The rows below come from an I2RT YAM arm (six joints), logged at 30 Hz.
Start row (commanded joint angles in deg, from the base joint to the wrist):
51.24, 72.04, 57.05, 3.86, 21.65, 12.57
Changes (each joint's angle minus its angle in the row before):
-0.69, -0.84, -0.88, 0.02, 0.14, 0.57
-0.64, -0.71, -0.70, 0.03, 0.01, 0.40
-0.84, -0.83, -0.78, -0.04, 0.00, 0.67
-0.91, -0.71, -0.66, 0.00, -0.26, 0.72
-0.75, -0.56, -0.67, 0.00, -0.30, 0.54
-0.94, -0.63, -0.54, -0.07, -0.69, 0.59
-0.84, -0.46, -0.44, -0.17, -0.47, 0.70
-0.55, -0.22, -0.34, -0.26, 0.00, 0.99
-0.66, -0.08, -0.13, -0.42, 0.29, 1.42
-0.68, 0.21, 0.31, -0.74, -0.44, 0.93
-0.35, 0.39, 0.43, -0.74, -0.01, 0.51
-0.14, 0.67, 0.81, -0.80, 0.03, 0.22
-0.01, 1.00, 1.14, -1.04, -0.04, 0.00
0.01, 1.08, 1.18, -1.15, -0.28, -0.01
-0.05, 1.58, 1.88, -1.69, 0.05, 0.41
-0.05, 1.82, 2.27, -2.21, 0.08, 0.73
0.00, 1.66, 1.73, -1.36, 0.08, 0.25
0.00, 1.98, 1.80, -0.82, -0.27, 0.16
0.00, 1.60, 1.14, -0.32, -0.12, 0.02
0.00, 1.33, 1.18, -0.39, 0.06, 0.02
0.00, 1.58, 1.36, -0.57, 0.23, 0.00
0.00, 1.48, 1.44, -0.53, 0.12, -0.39
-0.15, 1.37, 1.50, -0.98, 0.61, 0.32
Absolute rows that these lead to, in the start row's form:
50.55, 71.20, 56.17, 3.88, 21.79, 13.14
49.91, 70.49, 55.47, 3.91, 21.80, 13.54
49.07, 69.66, 54.69, 3.87, 21.80, 14.21
48.16, 68.95, 54.03, 3.87, 21.54, 14.93
47.41, 68.39, 53.36, 3.87, 21.24, 15.47
46.47, 67.76, 52.82, 3.80, 20.55, 16.06
45.63, 67.30, 52.38, 3.63, 20.08, 16.76
45.08, 67.08, 52.04, 3.37, 20.08, 17.75
44.42, 67.00, 51.91, 2.95, 20.37, 19.17
43.74, 67.21, 52.22, 2.21, 19.93, 20.10
43.39, 67.60, 52.65, 1.47, 19.92, 20.61
43.25, 68.27, 53.46, 0.67, 19.95, 20.83
43.24, 69.27, 54.60, -0.37, 19.91, 20.83
43.25, 70.35, 55.78, -1.52, 19.63, 20.82
43.20, 71.93, 57.66, -3.21, 19.68, 21.23
43.15, 73.75, 59.93, -5.42, 19.76, 21.96
43.15, 75.41, 61.66, -6.78, 19.84, 22.21
43.15, 77.39, 63.46, -7.60, 19.57, 22.37
43.15, 78.99, 64.60, -7.92, 19.45, 22.39
43.15, 80.32, 65.78, -8.31, 19.51, 22.41
43.15, 81.90, 67.14, -8.88, 19.74, 22.41
43.15, 83.38, 68.58, -9.41, 19.86, 22.02
43.00, 84.75, 70.08, -10.39, 20.47, 22.34

